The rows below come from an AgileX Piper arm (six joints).
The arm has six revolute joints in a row. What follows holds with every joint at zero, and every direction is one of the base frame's.
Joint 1 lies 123 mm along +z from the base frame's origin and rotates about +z.
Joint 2 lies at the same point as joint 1 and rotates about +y.
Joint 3 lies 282.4 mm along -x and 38.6 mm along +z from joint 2 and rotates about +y.
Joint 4 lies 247.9 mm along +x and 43.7 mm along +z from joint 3 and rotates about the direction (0.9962, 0, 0.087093).
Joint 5 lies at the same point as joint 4 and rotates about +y.
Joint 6 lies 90.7 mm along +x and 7.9 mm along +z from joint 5 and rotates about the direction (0.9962, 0, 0.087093).
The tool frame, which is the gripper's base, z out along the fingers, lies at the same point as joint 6; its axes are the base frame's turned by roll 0, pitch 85 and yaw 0 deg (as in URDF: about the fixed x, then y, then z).
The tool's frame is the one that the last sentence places.
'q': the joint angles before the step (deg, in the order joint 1, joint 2, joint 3, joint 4, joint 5, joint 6). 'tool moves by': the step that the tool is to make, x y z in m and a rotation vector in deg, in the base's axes. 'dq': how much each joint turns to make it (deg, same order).
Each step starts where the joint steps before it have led.
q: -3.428, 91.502, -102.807, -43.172, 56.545, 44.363
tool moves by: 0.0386, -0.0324, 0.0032, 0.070, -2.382, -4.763
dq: -4.413, 10.453, -13.874, 0.445, 1.066, -0.487
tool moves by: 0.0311, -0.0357, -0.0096, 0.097, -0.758, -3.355
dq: -4.333, 9.821, -12.384, 1.714, 0.811, -2.173
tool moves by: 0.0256, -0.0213, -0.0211, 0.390, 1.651, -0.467
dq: -2.160, 7.859, -8.482, 2.278, 0.778, -3.140
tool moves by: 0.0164, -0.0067, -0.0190, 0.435, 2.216, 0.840
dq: -0.459, 4.506, -3.942, 1.569, 0.564, -2.352
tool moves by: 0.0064, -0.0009, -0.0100, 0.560, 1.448, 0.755
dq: -0.031, 1.443, -0.622, 1.013, 0.181, -1.115
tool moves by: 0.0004, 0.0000, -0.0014, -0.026, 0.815, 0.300
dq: -0.009, 0.200, -0.198, 0.332, 0.411, -0.876
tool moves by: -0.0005, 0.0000, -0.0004, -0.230, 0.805, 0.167
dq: 0.001, -0.020, 0.019, 0.043, 0.402, -0.774
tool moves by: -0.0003, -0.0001, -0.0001, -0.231, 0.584, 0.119
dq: -0.003, 0.058, -0.152, 0.006, 0.340, -0.634
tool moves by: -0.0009, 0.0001, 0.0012, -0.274, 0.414, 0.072
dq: 0.009, -0.032, -0.263, -0.034, 0.393, -0.598
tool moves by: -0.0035, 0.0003, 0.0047, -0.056, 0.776, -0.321
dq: -0.007, 0.086, -1.528, 0.228, 1.881, -1.257
